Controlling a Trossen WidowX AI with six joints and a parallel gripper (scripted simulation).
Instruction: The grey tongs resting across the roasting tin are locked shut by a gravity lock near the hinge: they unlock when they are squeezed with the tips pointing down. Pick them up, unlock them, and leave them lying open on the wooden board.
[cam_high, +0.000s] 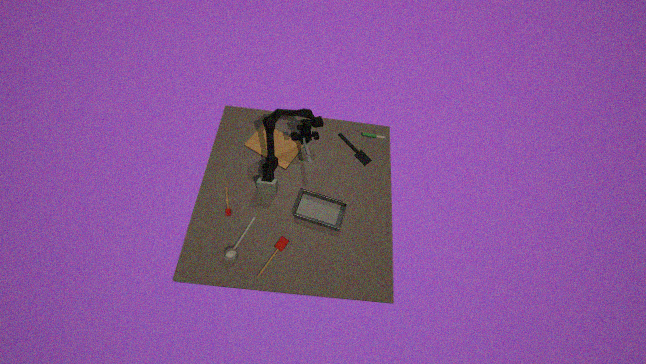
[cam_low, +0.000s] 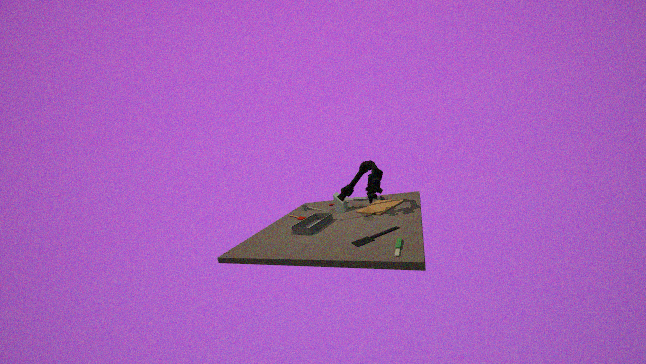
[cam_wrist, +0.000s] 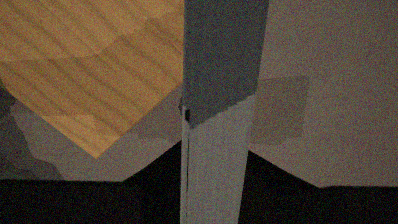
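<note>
Right now the wooden board is 210 mm behind my gripper tip, 30 mm to the left of it and 100 mm below it. The rest, counted from my gripper tip: yellow lock piece: 10 mm behind, 40 mm to the left, 30 mm above; roasting tin: 180 mm ahead, 430 mm to the right, 80 mm below; black spatula: 390 mm ahead, 80 mm to the left, 100 mm below.
</note>
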